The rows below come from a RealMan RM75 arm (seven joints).
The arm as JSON. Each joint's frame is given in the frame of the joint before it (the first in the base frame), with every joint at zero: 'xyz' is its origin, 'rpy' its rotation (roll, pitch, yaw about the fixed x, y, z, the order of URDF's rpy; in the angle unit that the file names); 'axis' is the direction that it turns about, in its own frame. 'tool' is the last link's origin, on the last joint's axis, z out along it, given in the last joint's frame.
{
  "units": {
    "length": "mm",
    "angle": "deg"
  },
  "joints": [
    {
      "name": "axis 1",
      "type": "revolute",
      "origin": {
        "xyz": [
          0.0,
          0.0,
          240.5
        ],
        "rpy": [
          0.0,
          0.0,
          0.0
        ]
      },
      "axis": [
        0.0,
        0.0,
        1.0
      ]
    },
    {
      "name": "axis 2",
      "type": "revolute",
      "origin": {
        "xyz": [
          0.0,
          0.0,
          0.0
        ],
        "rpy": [
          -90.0,
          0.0,
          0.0
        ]
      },
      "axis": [
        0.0,
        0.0,
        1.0
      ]
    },
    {
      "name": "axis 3",
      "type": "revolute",
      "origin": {
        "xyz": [
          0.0,
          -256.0,
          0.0
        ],
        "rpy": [
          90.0,
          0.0,
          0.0
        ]
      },
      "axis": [
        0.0,
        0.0,
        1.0
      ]
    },
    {
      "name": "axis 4",
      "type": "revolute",
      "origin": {
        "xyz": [
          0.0,
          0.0,
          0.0
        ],
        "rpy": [
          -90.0,
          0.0,
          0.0
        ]
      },
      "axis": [
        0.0,
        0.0,
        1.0
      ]
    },
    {
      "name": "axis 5",
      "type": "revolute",
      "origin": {
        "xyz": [
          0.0,
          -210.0,
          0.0
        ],
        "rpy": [
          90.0,
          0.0,
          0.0
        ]
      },
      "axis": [
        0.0,
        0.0,
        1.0
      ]
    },
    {
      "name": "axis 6",
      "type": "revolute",
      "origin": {
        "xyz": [
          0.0,
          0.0,
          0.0
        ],
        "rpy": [
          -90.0,
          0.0,
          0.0
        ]
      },
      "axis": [
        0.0,
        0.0,
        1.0
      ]
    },
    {
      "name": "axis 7",
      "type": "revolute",
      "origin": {
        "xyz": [
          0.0,
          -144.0,
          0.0
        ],
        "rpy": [
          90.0,
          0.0,
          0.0
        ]
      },
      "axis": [
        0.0,
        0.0,
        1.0
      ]
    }
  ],
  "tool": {
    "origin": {
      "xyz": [
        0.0,
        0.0,
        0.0
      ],
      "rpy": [
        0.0,
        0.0,
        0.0
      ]
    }
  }
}
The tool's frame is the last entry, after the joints.
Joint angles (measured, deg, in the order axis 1, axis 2, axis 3, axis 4, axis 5, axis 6, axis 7), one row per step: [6.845 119.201 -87.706 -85.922 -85.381 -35.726 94.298]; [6.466 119.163 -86.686 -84.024 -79.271 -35.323 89.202]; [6.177 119.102 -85.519 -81.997 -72.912 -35.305 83.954]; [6.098 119.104 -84.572 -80.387 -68.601 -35.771 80.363]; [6.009 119.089 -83.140 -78.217 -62.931 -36.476 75.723]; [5.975 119.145 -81.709 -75.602 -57.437 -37.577 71.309]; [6.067 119.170 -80.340 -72.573 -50.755 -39.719 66.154]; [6.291 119.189 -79.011 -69.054 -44.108 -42.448 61.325]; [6.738 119.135 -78.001 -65.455 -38.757 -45.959 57.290]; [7.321 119.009 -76.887 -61.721 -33.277 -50.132 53.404]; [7.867 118.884 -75.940 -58.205 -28.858 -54.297 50.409]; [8.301 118.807 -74.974 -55.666 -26.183 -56.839 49.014]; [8.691 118.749 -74.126 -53.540 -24.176 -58.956 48.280]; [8.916 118.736 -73.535 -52.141 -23.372 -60.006 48.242]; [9.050 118.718 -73.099 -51.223 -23.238 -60.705 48.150]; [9.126 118.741 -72.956 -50.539 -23.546 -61.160 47.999]
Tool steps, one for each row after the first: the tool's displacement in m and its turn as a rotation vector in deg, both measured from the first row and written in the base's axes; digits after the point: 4 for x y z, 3 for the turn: [0.0080 0.0014 0.0060 2.031 2.045 -0.409]; [0.0165 0.0027 0.0128 4.210 4.139 -0.835]; [0.0227 0.0035 0.0172 5.593 5.584 -1.052]; [0.0319 0.0044 0.0244 7.771 7.528 -1.528]; [0.0426 0.0047 0.0301 9.770 9.567 -2.240]; [0.0521 0.0040 0.0362 12.003 12.244 -2.215]; [0.0626 0.0026 0.0418 14.341 15.213 -2.230]; [0.0707 0.0005 0.0450 16.140 17.647 -1.508]; [0.0783 -0.0023 0.0503 18.563 20.327 -0.357]; [0.0852 -0.0059 0.0549 20.825 22.662 0.780]; [0.0919 -0.0082 0.0589 22.539 24.404 0.916]; [0.0975 -0.0103 0.0621 23.860 26.002 0.945]; [0.1019 -0.0115 0.0630 24.370 26.943 0.558]; [0.1049 -0.0125 0.0630 24.580 27.171 0.364]; [0.1066 -0.0132 0.0612 24.372 26.948 0.255]
